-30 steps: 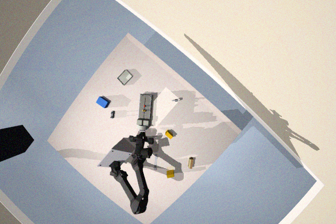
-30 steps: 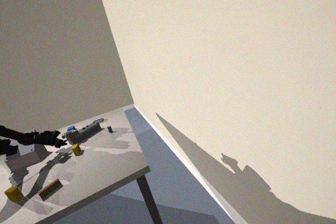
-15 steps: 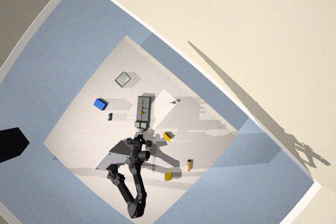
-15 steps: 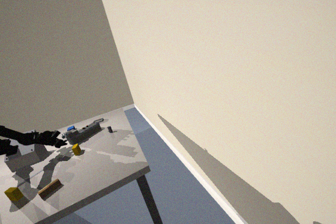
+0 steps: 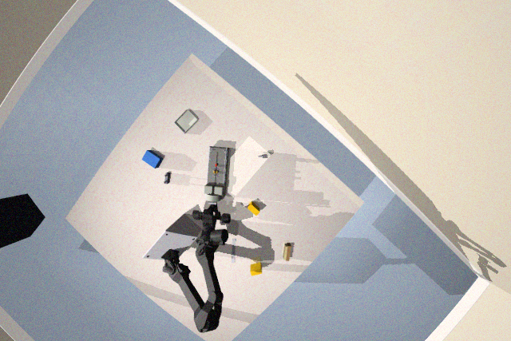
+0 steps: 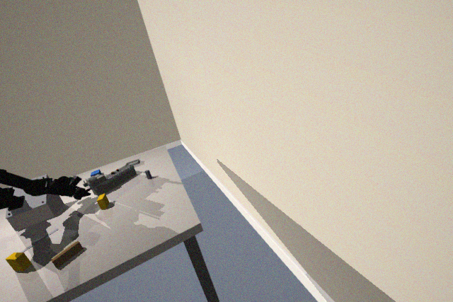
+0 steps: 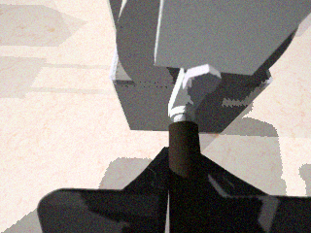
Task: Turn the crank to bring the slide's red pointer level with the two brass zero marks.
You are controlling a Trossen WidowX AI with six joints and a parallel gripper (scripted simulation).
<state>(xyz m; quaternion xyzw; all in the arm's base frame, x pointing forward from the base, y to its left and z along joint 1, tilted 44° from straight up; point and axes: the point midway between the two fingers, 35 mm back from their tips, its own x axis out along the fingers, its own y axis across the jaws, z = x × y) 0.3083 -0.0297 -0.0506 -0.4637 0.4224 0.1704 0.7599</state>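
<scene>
My gripper tip is 40 mm below the crank. Round my gripper tip: blue block 100 mm behind, 410 mm to the left, 10 mm below; dark brown crank handle 10 mm behind, 10 mm to the right, 30 mm above; red pointer 150 mm ahead, 130 mm to the left, 50 mm above.
</scene>
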